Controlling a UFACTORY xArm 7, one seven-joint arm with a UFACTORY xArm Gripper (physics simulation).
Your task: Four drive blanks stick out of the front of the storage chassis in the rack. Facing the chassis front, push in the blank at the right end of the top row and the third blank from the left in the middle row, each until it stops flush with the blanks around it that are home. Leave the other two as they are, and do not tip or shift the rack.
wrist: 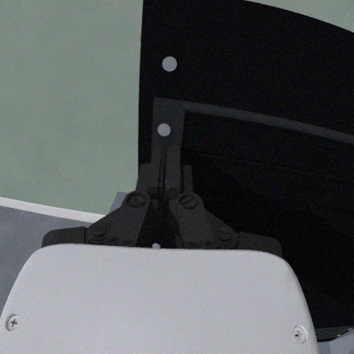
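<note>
My gripper is shut and empty, its two dark fingers pressed together at the left side of the dark storage chassis. The fingertips overlap the chassis's grey left edge strip in the view; whether they touch it cannot be told. The inside of the chassis front is almost black. Faint lines of blanks show to the right of the fingers, but single blanks, their rows and how far they stick out cannot be made out. The black rack surrounds the chassis; the gripper body hides its lower left part.
Pale round discs sit on the rack and the chassis edge strip. A green surface lies left of the rack, bordered by a white strip with a grey-blue surface beyond. The rack's dark lower corner shows at bottom right.
</note>
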